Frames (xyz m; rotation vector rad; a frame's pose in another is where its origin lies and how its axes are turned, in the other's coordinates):
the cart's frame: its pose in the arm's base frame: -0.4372 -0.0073 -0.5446 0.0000 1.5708 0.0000
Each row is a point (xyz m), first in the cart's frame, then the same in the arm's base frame.
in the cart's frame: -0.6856 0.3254 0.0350
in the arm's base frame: -0.4022 0.3181 0.1410
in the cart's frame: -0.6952 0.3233 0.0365
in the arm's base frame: -0.4007 0.3160 0.1506
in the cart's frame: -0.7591 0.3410 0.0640
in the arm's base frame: -0.3732 0.3337 0.2145
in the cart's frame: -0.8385 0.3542 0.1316
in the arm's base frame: -0.3056 0.3469 0.2939
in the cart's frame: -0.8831 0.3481 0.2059
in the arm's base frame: -0.2313 0.3408 0.3385
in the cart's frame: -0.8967 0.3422 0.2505
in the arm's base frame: -0.1867 0.3349 0.3521
